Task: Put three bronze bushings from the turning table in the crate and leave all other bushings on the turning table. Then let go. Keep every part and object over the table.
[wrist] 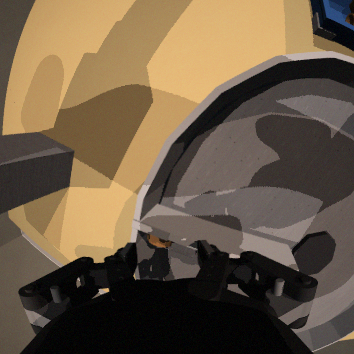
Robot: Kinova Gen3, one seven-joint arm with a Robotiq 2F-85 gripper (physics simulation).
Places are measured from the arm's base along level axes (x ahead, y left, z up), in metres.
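Pixels of known places: gripper, fingertip midpoint: (166, 251).
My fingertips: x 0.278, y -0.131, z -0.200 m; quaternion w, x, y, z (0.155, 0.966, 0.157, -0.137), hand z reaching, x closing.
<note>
For each thing: its top centre in the pictures, then the offset to it from my fingertips. "spot": a spot on its surface instead. Level surfaces: height alone.
- grey turning table at its top centre: (314, 256) 0.170 m ahead, 0.012 m left, 0.050 m down
- bronze bushing at its top centre: (157, 236) 0.017 m back, 0.007 m right, 0.026 m down
- blue crate at a spot on its surface: (336, 12) spot: 0.149 m ahead, 0.365 m left, 0.106 m down
- pale bar at a spot on its surface: (260, 239) spot: 0.089 m ahead, 0.015 m left, 0.049 m down
- dark octagonal post at a spot on its surface: (314, 253) spot: 0.168 m ahead, 0.016 m left, 0.050 m down
- round wooden table at its surface level: 0.111 m down
The grey turning table (235, 155) with its raised rim fills the right of the wrist view. A bronze bushing (159, 240) lies beside the pale bar near the rim, partly hidden by the bar and shadow. My gripper (166, 251) is partly open, with nothing held; its fingertips appear on either side of the bushing in this view, and the height between them cannot be told. Other bushings on the turning table cannot be made out. The blue crate (336, 12) shows in part at the top right corner, with a bronze-coloured part inside at the frame's edge.
A pale bar (260, 239) runs across the turning table toward a dark octagonal post (314, 253). A dark grey beam (35, 170) juts in from the left over the round wooden table (225, 30). The table's edge curves along the left side.
</note>
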